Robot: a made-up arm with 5 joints.
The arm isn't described. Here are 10 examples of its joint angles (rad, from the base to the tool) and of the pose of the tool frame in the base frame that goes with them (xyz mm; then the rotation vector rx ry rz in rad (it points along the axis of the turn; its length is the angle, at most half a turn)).
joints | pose
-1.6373 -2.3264 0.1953 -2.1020 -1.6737 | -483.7 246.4 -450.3 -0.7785 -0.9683 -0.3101
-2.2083 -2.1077 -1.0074 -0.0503 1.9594 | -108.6 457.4 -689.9 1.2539 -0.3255 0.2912
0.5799 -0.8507 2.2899 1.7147 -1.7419 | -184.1 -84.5 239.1 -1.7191 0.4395 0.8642
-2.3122 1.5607 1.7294 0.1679 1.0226 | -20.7 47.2 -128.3 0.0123 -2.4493 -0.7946
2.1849 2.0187 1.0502 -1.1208 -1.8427 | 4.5 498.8 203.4 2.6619 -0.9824 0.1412
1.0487 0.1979 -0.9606 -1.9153 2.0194 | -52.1 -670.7 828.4 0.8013 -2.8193 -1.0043
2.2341 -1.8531 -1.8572 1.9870 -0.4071 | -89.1 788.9 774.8 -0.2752 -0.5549 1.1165
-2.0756 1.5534 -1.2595 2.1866 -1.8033 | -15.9 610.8 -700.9 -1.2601 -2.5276 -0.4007
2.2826 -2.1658 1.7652 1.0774 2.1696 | -215.0 105.5 460.5 -0.3951 -0.5380 0.6605
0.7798 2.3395 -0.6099 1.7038 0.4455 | -157.8 -485.5 911.7 -1.0181 -2.2242 -1.1842
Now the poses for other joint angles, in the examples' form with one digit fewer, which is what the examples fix.
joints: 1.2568 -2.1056 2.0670 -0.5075 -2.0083
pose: -268 59 315 -1.052 -2.070 -1.281
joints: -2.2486 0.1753 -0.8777 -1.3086 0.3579
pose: -60 847 -541 -2.204 -0.444 1.574
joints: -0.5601 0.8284 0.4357 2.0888 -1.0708
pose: 300 -601 82 -0.946 0.116 -1.440
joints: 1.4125 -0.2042 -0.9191 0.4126 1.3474
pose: -112 -213 1102 -2.216 -1.108 0.317
